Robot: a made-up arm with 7 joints.
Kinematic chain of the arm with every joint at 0, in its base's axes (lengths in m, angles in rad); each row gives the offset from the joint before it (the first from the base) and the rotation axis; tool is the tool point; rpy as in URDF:
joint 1: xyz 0 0 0.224 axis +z
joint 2: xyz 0 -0.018 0.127 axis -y
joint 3: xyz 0 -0.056 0.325 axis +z
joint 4: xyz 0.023 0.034 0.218 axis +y
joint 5: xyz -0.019 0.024 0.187 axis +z
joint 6: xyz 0 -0.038 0.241 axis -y
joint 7: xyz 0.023 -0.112 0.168 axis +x
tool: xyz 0 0 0 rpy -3.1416 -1.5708 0
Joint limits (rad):
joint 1: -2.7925..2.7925
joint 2: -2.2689..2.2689
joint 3: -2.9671..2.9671
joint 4: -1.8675..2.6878
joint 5: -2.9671..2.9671
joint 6: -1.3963..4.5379
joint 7: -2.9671..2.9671
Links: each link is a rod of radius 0.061 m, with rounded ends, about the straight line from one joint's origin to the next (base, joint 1, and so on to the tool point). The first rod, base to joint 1, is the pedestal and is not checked.
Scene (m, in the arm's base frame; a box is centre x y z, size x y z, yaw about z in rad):
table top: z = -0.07
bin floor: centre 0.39 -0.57 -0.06 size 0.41 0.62 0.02 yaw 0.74
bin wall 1: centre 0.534 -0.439 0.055 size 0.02 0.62 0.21 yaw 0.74
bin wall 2: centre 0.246 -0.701 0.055 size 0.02 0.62 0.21 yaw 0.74
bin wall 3: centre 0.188 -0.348 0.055 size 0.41 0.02 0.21 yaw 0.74
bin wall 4: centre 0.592 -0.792 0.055 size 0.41 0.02 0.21 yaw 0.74
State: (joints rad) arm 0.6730 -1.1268 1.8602 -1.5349 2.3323 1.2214 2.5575
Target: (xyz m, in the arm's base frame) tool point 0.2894 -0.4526 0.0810
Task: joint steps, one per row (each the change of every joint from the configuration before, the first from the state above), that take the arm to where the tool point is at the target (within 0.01 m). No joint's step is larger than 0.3 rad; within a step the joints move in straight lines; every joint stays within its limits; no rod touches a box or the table.
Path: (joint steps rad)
1: -0.2370 -0.0517 -0.1480 0.0220 -0.0811 0.1113 -0.0008
2: -0.2369 -0.0518 -0.1480 0.0221 -0.0810 0.1114 -0.0007
3: -0.2370 -0.0517 -0.1480 0.0220 -0.0811 0.1113 -0.0008
4: -0.2369 -0.0518 -0.1480 0.0221 -0.0811 0.1114 -0.0007
5: 0.0129 -0.0444 0.1234 -0.0842 -0.2553 0.0016 0.0006
6: 0.0130 -0.0444 0.1233 -0.0841 -0.2552 0.0016 0.0006
7: 0.0129 -0.0444 0.1234 -0.0842 -0.2553 0.0016 0.0006
8: 0.0130 -0.0445 0.1233 -0.0841 -0.2552 0.0016 0.0006
9: 0.0129 -0.0444 0.1233 -0.0842 -0.2553 0.0016 0.0006

